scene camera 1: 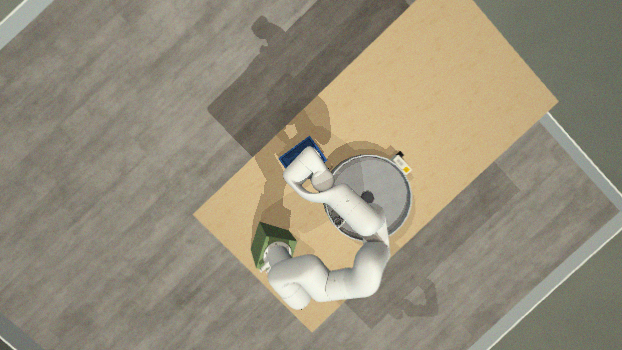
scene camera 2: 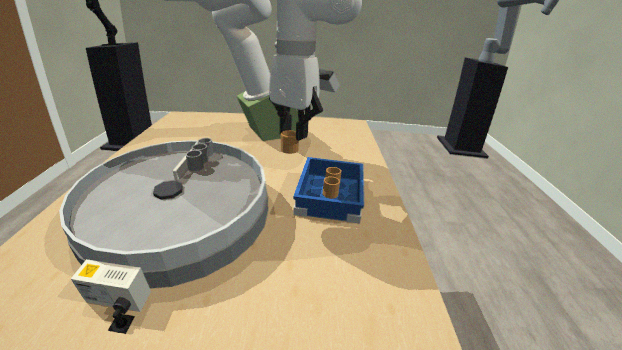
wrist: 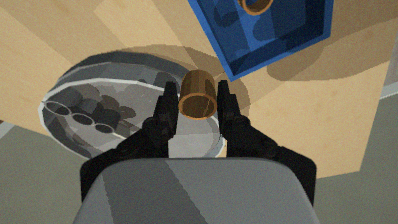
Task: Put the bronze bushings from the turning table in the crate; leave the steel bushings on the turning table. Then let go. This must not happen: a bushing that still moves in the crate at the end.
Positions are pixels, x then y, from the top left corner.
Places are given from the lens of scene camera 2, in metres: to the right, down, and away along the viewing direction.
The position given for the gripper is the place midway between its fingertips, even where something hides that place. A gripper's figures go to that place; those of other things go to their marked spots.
gripper [scene camera 2: 293, 135]: -0.04, -0.09, 0.61
grey turning table [scene camera 2: 124, 210]: -0.37, 0.07, 0.50
blue crate [scene camera 2: 309, 201]: 0.00, 0.06, 0.59
